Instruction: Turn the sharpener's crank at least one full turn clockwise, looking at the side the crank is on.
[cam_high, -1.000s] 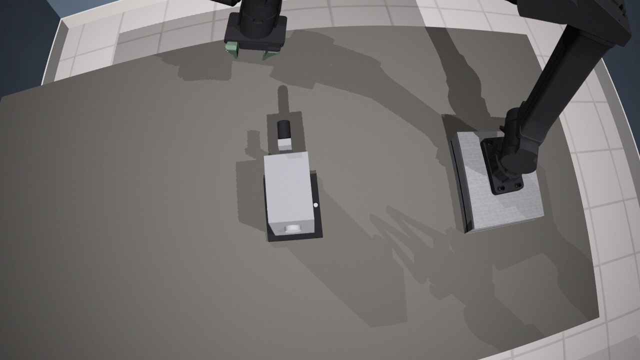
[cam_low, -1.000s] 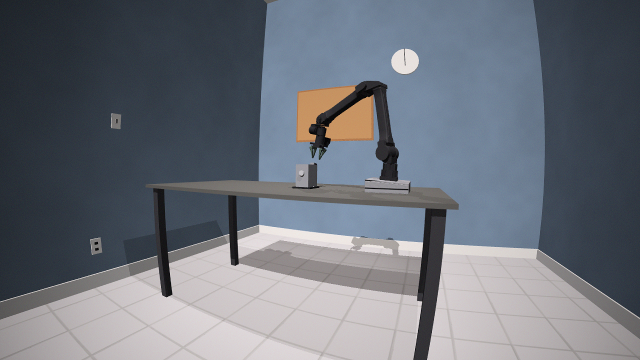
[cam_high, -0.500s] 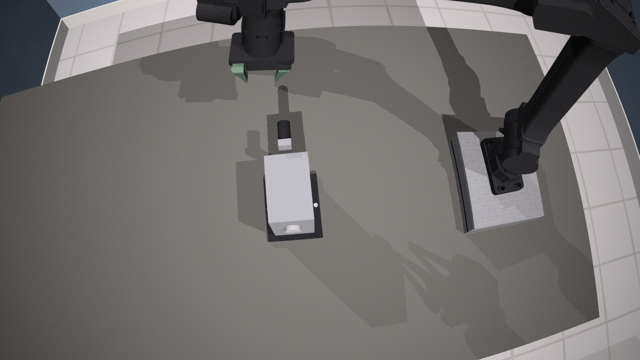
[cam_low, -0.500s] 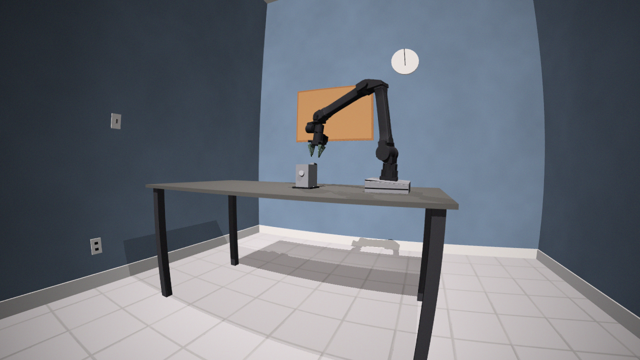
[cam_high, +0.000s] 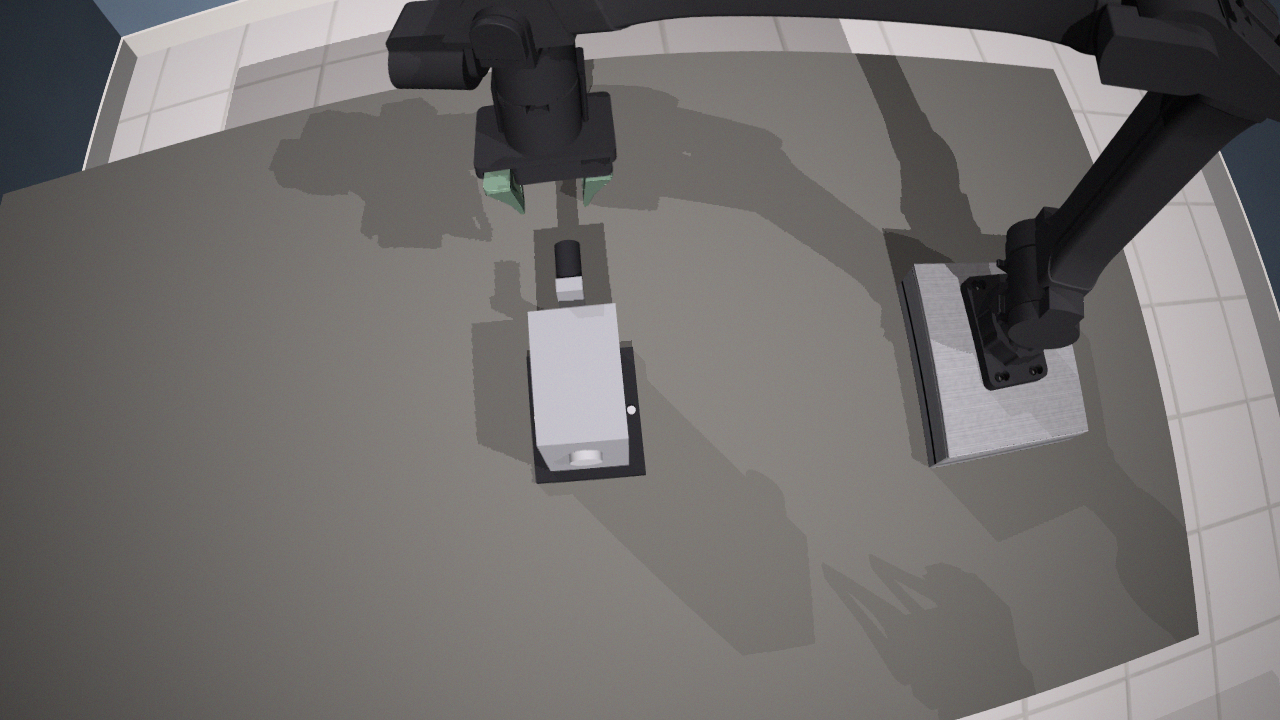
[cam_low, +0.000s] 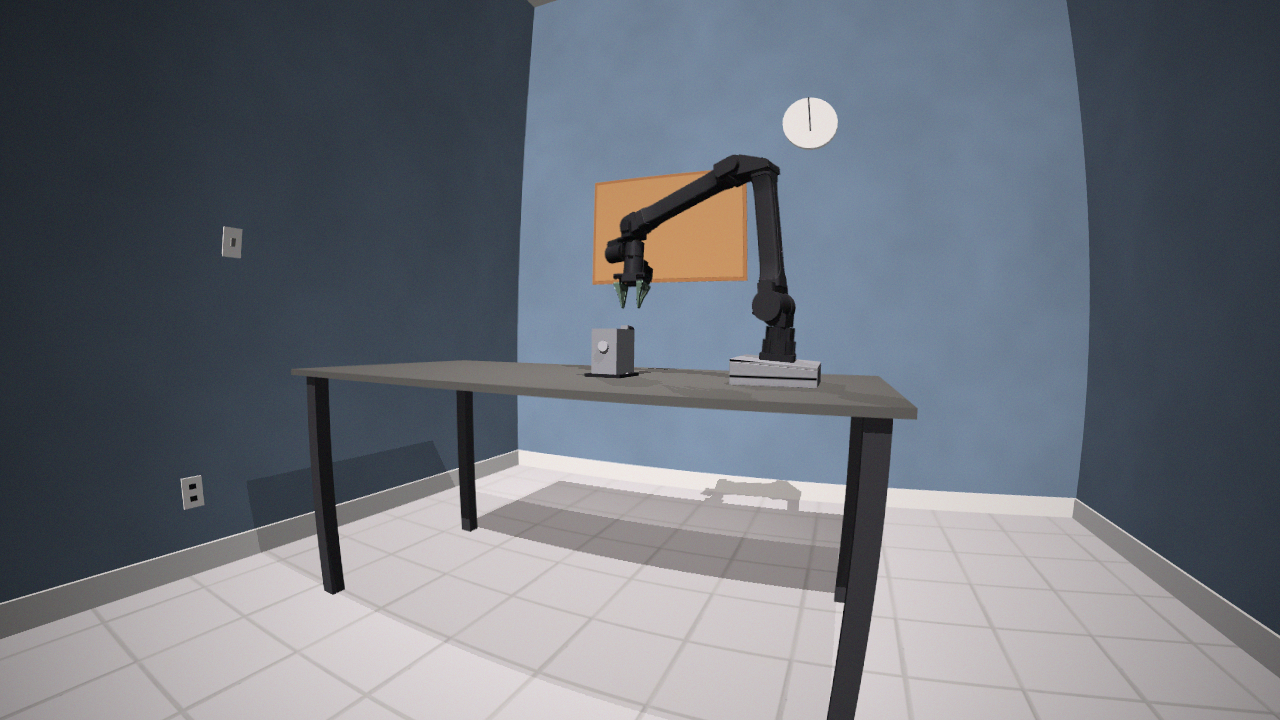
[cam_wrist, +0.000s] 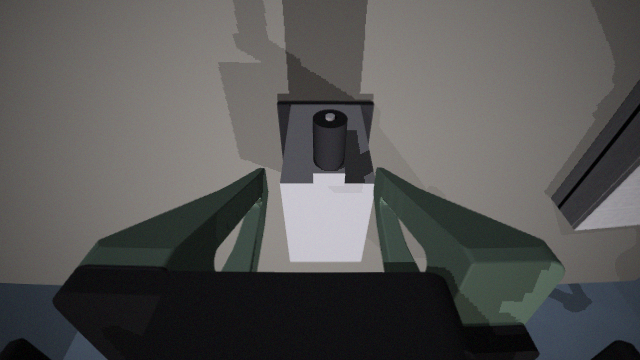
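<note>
Right now the black crank handle is 70 mm below my hand and 30 mm to the left of it.
</note>
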